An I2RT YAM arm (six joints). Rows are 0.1 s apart.
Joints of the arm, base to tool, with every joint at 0 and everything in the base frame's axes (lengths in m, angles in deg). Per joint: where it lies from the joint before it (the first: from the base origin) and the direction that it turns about. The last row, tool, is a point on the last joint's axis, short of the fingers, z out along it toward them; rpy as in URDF.
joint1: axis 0 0 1 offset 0 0 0.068
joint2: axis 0 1 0 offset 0.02 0.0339 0.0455
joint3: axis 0 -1 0 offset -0.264 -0.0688 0
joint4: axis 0 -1 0 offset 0.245 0.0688 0.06
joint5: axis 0 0 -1 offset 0.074 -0.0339 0.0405
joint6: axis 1 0 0 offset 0.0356 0 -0.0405
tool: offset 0 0 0 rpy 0 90 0
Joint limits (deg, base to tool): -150..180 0..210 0..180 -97..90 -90..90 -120..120
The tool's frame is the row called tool.
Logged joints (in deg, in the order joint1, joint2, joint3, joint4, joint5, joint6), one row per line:
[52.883 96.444 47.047 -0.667 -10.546 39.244]
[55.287 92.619 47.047 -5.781 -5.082 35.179]
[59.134 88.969 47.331 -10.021 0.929 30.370]
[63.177 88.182 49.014 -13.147 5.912 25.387]
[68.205 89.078 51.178 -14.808 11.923 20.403]
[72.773 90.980 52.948 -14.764 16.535 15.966]
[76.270 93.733 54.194 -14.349 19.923 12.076]
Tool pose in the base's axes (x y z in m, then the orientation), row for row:
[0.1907 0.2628 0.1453 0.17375 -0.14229 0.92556 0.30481]
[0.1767 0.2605 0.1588 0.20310 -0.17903 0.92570 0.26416]
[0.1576 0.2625 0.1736 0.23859 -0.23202 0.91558 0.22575]
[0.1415 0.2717 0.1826 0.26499 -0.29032 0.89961 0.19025]
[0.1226 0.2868 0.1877 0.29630 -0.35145 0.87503 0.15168]
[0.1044 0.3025 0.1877 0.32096 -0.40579 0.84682 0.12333]
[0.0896 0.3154 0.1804 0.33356 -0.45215 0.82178 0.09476]
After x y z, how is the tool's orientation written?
As a quaternion, w x y z.
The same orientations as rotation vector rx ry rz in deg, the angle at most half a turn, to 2 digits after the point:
[-23.12 150.37 49.52]
[-28.63 148.02 42.24]
[-36.41 143.68 35.43]
[-44.94 139.26 29.45]
[-53.55 133.33 23.11]
[-61.08 127.47 18.56]
[-67.64 122.94 14.18]

